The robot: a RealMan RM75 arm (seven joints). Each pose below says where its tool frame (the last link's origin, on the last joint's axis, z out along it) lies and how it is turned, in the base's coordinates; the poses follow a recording.
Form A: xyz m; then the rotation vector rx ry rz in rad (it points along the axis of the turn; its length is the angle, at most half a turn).
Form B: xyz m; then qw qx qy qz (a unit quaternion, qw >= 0). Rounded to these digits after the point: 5 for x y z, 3 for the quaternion.
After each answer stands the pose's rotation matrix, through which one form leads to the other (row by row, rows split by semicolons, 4 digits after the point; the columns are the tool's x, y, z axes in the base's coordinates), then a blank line. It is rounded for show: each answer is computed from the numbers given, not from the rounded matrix.
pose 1, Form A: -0.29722, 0.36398, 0.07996, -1.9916, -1.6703, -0.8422
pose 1, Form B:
-0.29722, 0.36398, 0.07996, 0.203, -0.714, -0.599, -0.302
0.1013 0.9770 0.1875; 0.7317 -0.2009 0.6513; 0.6740 0.0712 -0.7352

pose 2, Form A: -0.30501, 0.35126, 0.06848, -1.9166, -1.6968, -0.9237
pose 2, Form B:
-0.30501, 0.35126, 0.06848, 0.209, -0.689, -0.610, -0.332
0.0359 0.9785 0.2029; 0.7016 -0.1693 0.6922; 0.7117 0.1175 -0.6926

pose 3, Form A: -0.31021, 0.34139, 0.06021, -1.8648, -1.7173, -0.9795
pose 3, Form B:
-0.31021, 0.34139, 0.06021, 0.210, -0.671, -0.618, -0.352
-0.0115 0.9770 0.2128; 0.6806 -0.1483 0.7175; 0.7326 0.1531 -0.6632

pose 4, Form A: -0.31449, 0.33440, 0.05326, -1.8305, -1.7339, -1.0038
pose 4, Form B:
-0.31449, 0.33440, 0.05326, 0.212, -0.659, -0.624, -0.361
-0.0409 0.9765 0.2114; 0.6696 -0.1302 0.7312; 0.7416 0.1715 -0.6486

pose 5, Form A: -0.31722, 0.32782, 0.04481, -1.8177, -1.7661, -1.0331
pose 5, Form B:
-0.31722, 0.32782, 0.04481, 0.201, -0.651, -0.632, -0.370
-0.0726 0.9712 0.2271; 0.6739 -0.1200 0.7290; 0.7352 0.2060 -0.6457

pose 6, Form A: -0.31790, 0.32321, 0.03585, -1.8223, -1.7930, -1.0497
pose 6, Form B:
-0.31790, 0.32321, 0.03585, 0.188, -0.648, -0.637, -0.373
-0.0905 0.9656 0.2438; 0.6852 -0.1173 0.7188; 0.7227 0.2321 -0.6511

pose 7, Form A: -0.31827, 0.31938, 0.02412, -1.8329, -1.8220, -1.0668
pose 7, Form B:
-0.31827, 0.31938, 0.02412, 0.172, -0.646, -0.642, -0.376
-0.1068 0.9584 0.2647; 0.6999 -0.1167 0.7047; 0.7063 0.2605 -0.6583

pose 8, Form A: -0.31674, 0.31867, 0.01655, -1.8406, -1.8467, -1.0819
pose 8, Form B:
-0.31674, 0.31867, 0.01655, 0.159, -0.644, -0.646, -0.378
-0.1208 0.9517 0.2822; 0.7115 -0.1153 0.6931; 0.6922 0.2845 -0.6633

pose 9, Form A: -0.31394, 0.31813, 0.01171, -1.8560, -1.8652, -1.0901
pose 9, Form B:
-0.31394, 0.31813, 0.01171, 0.146, -0.645, -0.648, -0.379
-0.1261 0.9460 0.2987; 0.7246 -0.1179 0.6791; 0.6776 0.3021 -0.6705

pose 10, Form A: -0.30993, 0.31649, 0.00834, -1.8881, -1.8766, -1.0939
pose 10, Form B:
-0.30993, 0.31649, 0.00834, 0.131, -0.650, -0.646, -0.377
-0.1196 0.9398 0.3202; 0.7417 -0.1298 0.6580; 0.6599 0.3162 -0.6815

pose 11, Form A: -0.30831, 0.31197, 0.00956, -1.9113, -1.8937, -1.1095
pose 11, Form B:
-0.30831, 0.31197, 0.00956, 0.115, -0.652, -0.646, -0.379
-0.1223 0.9306 0.3449; 0.7559 -0.1379 0.6400; 0.6432 0.3390 -0.6866

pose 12, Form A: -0.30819, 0.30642, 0.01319, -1.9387, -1.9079, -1.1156
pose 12, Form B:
-0.30819, 0.30642, 0.01319, 0.101, -0.656, -0.646, -0.378
-0.1188 0.9232 0.3654; 0.7712 -0.1460 0.6196; 0.6254 0.3554 -0.6947

